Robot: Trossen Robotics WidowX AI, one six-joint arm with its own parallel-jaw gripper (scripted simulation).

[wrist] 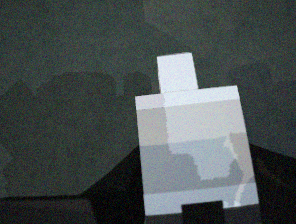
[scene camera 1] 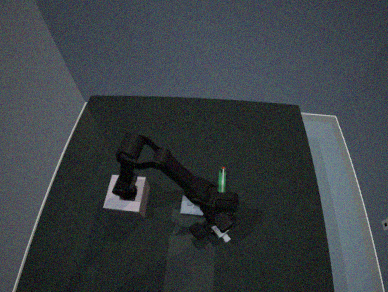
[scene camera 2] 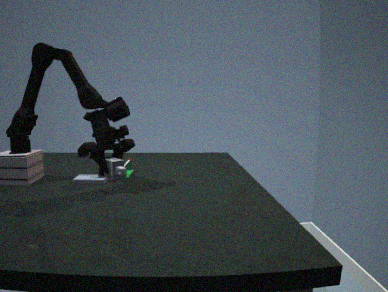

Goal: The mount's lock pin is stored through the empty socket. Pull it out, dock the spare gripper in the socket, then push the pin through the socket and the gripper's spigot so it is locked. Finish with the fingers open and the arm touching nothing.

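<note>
There is a spare gripper here, and my gripper holds the spare gripper. Both the wrist view and scene camera 1 show my gripper as well.
</note>
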